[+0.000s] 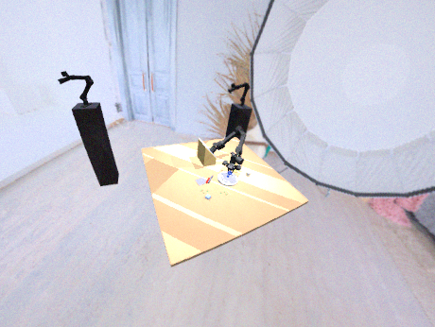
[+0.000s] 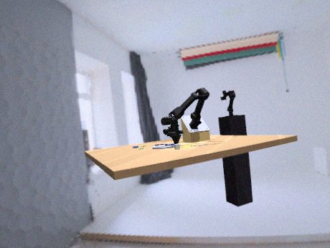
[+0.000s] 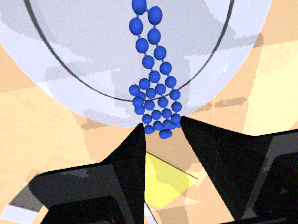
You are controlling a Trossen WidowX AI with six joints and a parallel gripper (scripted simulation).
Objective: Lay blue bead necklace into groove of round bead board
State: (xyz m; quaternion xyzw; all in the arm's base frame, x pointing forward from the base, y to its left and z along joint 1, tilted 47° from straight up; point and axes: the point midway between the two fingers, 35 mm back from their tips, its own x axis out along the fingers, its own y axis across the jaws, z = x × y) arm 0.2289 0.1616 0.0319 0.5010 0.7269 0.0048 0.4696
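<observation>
Now: the round bead board 7 cm ahead of my gripper tip, 6 cm to the right of it and 1 cm below it. From my gripper tip the other things lie so: yellow flat piece 6 cm behind, 10 cm to the left, 1 cm below; grey-white stick 10 cm behind, 17 cm to the left, 1 cm below; white cylinder 7 cm ahead, 17 cm to the left.
</observation>
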